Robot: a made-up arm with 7 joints. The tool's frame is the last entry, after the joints.
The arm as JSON. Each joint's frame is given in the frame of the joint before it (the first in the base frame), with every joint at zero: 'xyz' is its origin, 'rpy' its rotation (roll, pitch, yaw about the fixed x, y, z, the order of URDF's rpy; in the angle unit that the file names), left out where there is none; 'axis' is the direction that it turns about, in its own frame. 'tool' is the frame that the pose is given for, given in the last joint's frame.
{
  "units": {
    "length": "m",
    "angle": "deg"
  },
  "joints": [
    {
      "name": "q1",
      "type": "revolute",
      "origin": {
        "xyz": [
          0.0,
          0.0,
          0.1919
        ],
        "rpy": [
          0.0,
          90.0,
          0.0
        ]
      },
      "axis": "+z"
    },
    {
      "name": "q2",
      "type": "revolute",
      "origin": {
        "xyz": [
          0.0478,
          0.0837,
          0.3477
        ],
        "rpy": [
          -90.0,
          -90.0,
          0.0
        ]
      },
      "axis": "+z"
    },
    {
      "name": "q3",
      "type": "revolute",
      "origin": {
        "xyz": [
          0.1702,
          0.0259,
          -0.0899
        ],
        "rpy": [
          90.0,
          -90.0,
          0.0
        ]
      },
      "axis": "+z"
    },
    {
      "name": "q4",
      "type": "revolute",
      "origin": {
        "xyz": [
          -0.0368,
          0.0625,
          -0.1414
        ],
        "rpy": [
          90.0,
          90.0,
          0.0
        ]
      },
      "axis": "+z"
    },
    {
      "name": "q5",
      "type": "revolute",
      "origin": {
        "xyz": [
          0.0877,
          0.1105,
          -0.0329
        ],
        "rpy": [
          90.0,
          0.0,
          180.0
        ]
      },
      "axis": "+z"
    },
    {
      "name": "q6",
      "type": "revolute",
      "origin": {
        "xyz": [
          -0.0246,
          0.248,
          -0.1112
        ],
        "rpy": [
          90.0,
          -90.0,
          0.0
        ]
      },
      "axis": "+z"
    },
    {
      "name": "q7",
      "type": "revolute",
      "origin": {
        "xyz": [
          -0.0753,
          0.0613,
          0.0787
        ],
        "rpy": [
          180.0,
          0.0,
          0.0
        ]
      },
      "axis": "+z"
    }
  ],
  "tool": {
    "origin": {
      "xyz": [
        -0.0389,
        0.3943,
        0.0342
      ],
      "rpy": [
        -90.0,
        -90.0,
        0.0
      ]
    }
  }
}
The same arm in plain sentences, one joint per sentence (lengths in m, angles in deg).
The arm has seven revolute joints in a row. What follows holds with every joint at zero, and every direction is one of the base frame's.
The first joint lies 0.1919 m along +z from the base frame's origin and turns about +x.
The second joint lies 0.3477 m along +x and 0.0837 m along +y and 0.0478 m along -z from the first joint and turns about +y.
The third joint lies 0.1702 m along +x and 0.0899 m along -y and 0.0259 m along -z from the second joint and turns about +z.
The fourth joint lies 0.0625 m along -x and 0.0368 m along -y and 0.1414 m along -z from the third joint and turns about +x.
The fifth joint lies 0.0329 m along -x and 0.1105 m along +y and 0.0877 m along -z from the fourth joint and turns about +y.
The sixth joint lies 0.248 m along +x and 0.1112 m along -y and 0.0246 m along -z from the fifth joint and turns about -x.
The seventh joint lies 0.0787 m along -x and 0.0753 m along -y and 0.0613 m along -z from the sixth joint and turns about +x.
The tool frame, which is the frame that the pose is given for, lies 0.0342 m along +x and 0.0389 m along -y and 0.3943 m along +z from the seventh joint; its axes are parallel to the base frame's.

